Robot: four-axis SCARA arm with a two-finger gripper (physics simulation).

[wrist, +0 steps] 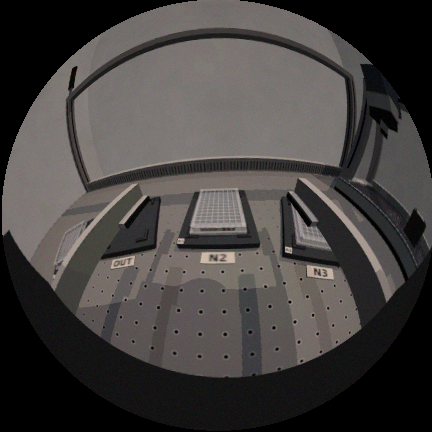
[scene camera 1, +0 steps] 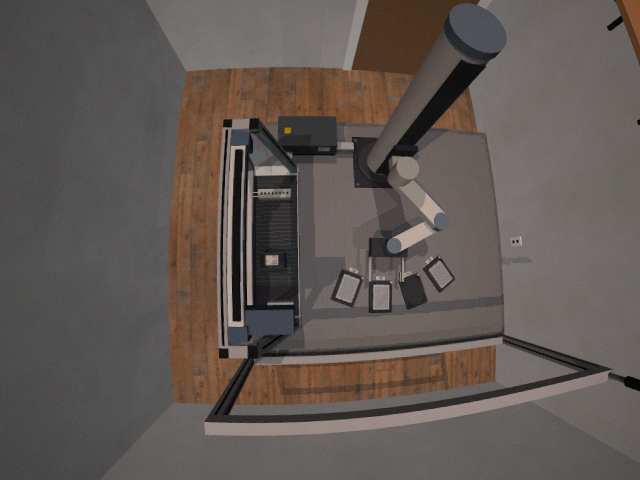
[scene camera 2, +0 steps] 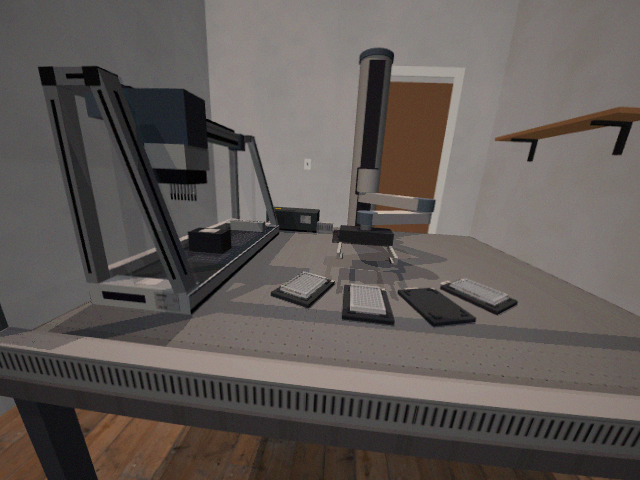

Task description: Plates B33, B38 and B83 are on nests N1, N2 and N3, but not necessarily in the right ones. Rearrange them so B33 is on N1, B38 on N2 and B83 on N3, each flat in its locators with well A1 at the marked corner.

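Note:
My gripper is open and empty, above the table and on the column's side of nest N2. A pale plate lies flat on N2, between the two fingers in the wrist view; its printed name is too small to read. Another plate sits on nest N3, partly behind a finger in the wrist view, its name unreadable. Plate B33 sits on nest N1.
The dark OUT nest holds no plate and stands between N1 and N2. A liquid handler stands along the left of the table. A dark box device stands at the back, near the arm's column.

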